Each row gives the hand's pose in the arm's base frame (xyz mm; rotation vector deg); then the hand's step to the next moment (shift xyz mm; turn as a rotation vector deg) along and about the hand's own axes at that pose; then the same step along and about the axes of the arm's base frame.
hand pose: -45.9 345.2 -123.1 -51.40 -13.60 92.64
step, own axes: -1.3 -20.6 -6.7 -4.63 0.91 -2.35
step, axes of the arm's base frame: 19.9 2.2 8.4 0.82 -5.20 -0.22
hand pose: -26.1 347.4 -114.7 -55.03 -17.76 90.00
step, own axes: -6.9 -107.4 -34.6 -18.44 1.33 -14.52
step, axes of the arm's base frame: 99.1 10.4 53.4 8.58 -21.74 -2.55
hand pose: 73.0 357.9 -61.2 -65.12 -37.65 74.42
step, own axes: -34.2 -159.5 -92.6 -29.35 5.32 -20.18
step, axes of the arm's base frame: 139.0 -40.2 119.3 9.76 -34.16 -5.93
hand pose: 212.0 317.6 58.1 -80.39 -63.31 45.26
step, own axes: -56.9 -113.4 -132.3 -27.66 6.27 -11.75
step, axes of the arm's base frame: 82.4 -107.3 123.7 2.71 -29.54 -7.90
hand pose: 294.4 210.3 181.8 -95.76 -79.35 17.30
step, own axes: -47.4 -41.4 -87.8 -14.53 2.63 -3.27
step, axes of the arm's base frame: 16.8 -85.9 63.3 -0.98 -14.15 -5.25
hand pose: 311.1 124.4 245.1 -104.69 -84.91 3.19
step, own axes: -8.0 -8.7 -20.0 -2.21 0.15 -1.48
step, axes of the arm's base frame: -0.1 -17.1 15.8 0.12 -2.66 0.04
